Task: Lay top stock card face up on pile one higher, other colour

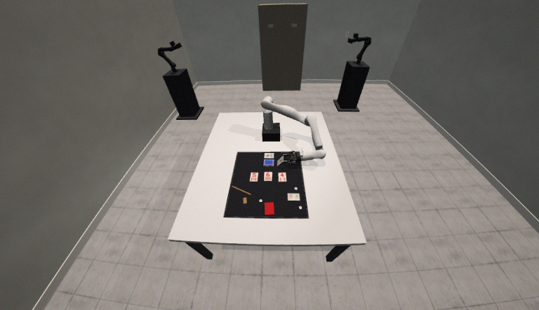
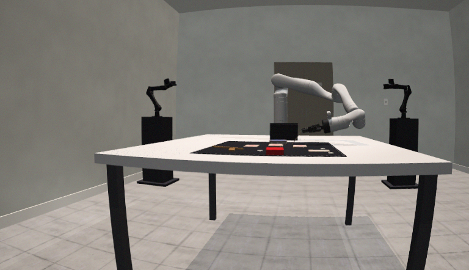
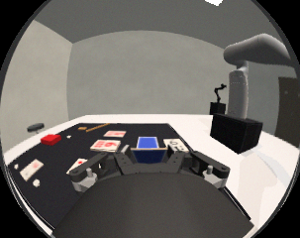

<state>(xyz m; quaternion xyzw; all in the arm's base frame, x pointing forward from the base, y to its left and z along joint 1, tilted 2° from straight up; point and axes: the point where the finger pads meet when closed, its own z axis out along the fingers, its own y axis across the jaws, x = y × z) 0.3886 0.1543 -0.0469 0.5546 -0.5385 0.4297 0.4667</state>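
Right now my hand is 30 mm to the left of the blue-backed card and 40 mm above it. Round my hand: black mat 170 mm ahead, 140 mm to the right, 90 mm below; black 6 card 90 mm behind, 140 mm to the right, 70 mm below; red block 430 mm ahead, 110 mm to the right, 60 mm below.
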